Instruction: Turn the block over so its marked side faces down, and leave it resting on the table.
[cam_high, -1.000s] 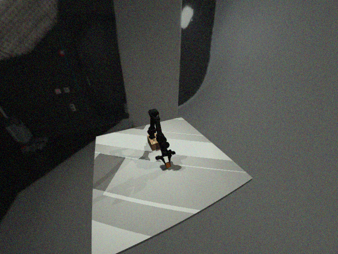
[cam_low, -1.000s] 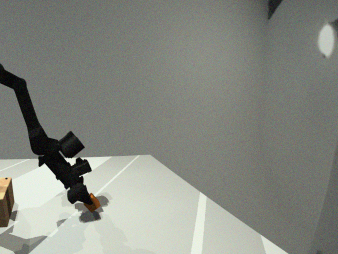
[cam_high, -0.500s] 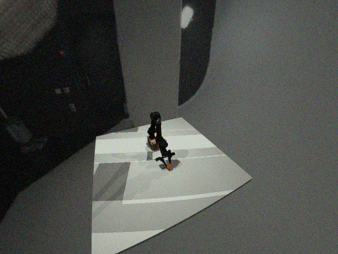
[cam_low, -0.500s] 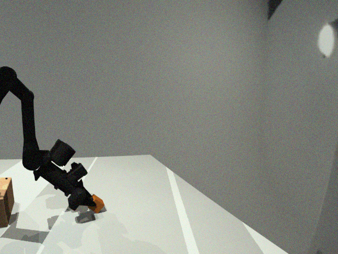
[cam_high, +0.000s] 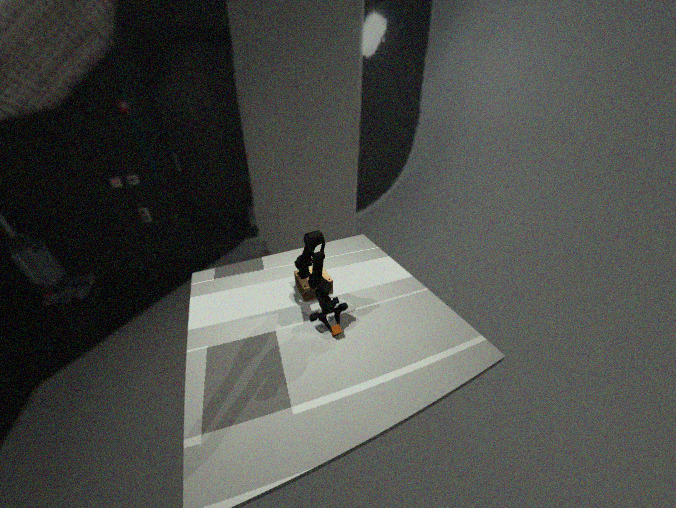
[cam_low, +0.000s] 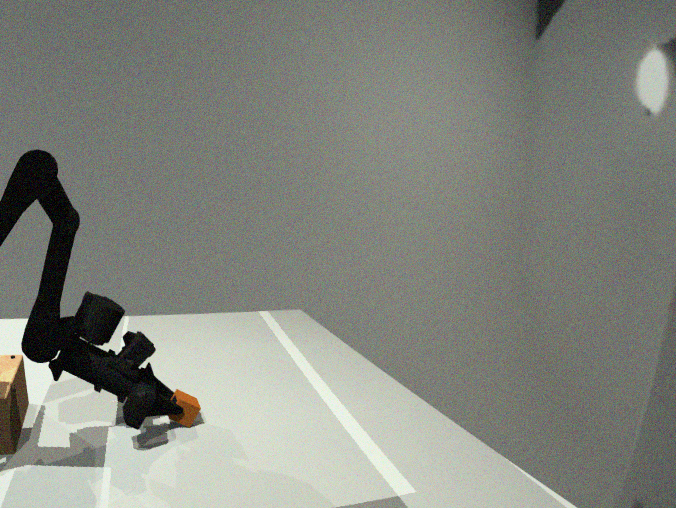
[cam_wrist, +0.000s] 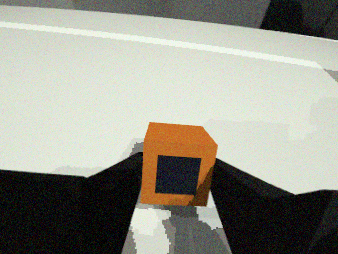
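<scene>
Now: the block right at my gripper tip.
</scene>
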